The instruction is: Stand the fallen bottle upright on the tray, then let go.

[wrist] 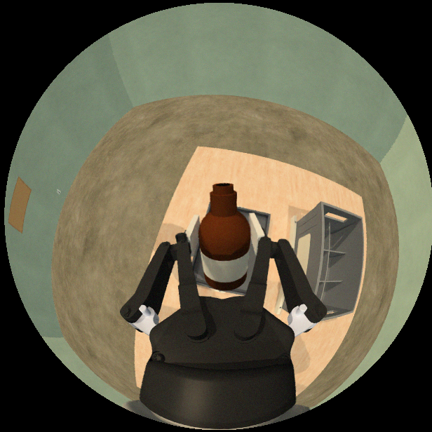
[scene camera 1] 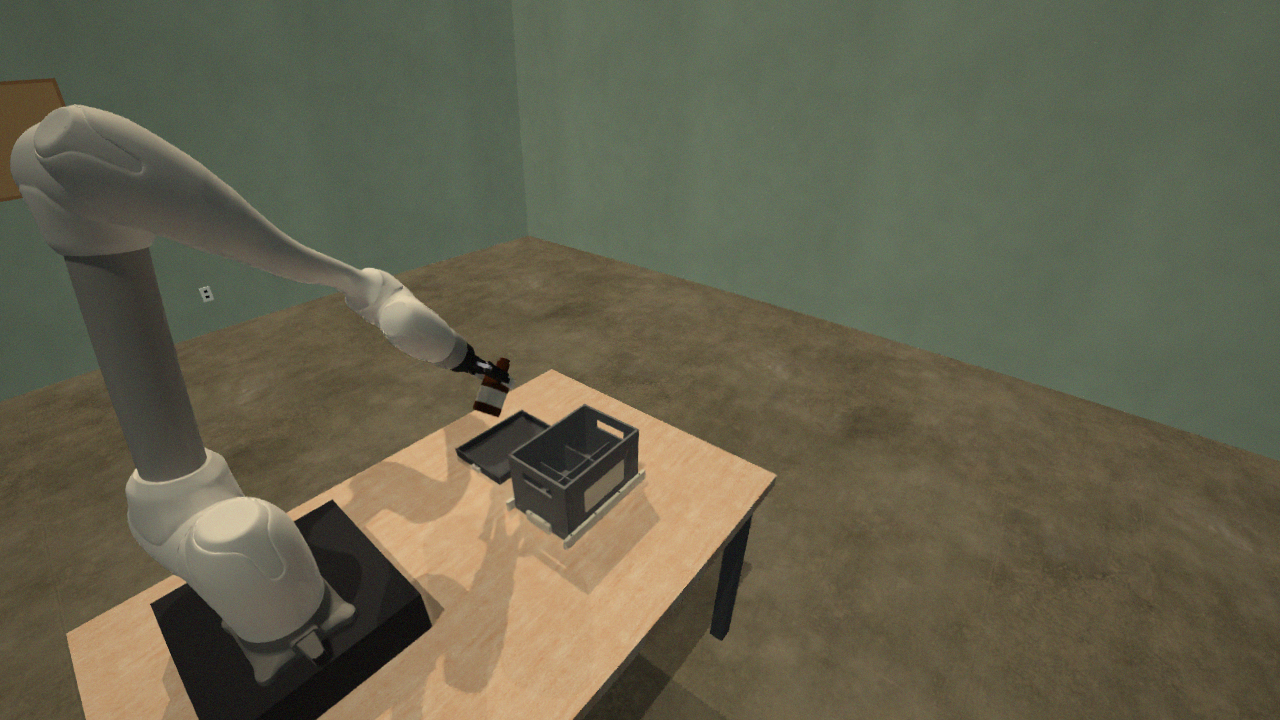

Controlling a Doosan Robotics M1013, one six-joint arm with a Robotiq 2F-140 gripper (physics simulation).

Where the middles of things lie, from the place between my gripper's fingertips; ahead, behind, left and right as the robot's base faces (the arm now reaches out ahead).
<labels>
Now: the brown bottle (scene camera 1: 491, 396) 30 mm behind my hand, 10 mm to the right of it and 10 mm below it.
</labels>
